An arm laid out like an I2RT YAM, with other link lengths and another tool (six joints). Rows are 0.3 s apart.
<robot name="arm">
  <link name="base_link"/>
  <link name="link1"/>
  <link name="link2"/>
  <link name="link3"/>
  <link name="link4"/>
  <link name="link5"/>
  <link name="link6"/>
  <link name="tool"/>
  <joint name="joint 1" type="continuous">
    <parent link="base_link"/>
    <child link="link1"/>
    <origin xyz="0 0 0.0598" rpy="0 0 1.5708"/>
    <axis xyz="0 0 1"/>
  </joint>
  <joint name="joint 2" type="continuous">
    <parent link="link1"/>
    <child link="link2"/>
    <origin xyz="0.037 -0.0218 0.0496" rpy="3.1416 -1.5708 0"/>
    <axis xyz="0 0 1"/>
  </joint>
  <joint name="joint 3" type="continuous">
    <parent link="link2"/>
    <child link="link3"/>
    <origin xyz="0 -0.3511 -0.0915" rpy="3.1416 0 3.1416"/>
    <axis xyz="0 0 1"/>
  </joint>
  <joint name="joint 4" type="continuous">
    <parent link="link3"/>
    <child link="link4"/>
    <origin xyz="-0.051 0.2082 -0.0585" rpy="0 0 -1.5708"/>
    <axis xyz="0 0 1"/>
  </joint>
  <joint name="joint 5" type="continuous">
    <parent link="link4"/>
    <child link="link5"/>
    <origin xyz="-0.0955 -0.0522 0.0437" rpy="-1.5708 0 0"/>
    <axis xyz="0 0 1"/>
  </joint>
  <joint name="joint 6" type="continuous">
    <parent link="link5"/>
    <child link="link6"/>
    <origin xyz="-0.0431 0 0.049" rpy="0 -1.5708 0"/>
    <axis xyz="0 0 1"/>
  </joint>
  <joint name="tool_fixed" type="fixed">
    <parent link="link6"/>
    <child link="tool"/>
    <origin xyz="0.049 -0.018 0.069" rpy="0.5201 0 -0.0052"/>
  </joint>
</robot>
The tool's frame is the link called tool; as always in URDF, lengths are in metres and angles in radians. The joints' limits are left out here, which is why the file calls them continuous.
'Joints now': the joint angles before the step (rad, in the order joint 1, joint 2, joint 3, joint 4, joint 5, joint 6). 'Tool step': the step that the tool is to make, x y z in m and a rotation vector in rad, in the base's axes. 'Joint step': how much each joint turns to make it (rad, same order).
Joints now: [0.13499, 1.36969, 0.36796, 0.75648, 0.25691, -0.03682]
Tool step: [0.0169, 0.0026, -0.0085, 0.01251, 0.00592, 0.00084]
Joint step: [-0.00335, 0.08524, 0.00784, 0.07016, -0.00731, 0.01214]
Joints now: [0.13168, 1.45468, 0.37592, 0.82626, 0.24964, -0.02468]
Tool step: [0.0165, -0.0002, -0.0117, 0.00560, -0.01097, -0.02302]
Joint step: [-0.00269, 0.10339, -0.01433, 0.12695, 0.01870, 0.00930]
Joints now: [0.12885, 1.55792, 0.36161, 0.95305, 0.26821, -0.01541]
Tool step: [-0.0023, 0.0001, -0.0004, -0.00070, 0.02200, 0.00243]
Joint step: [0.00011, -0.01583, 0.01440, -0.05254, -0.00278, 0.00154]
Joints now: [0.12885, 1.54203, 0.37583, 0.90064, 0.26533, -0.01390]
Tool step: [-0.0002, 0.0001, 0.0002, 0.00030, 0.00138, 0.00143]
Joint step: [-0.00015, -0.00217, 0.00159, -0.00510, -0.00165, 0.00004]
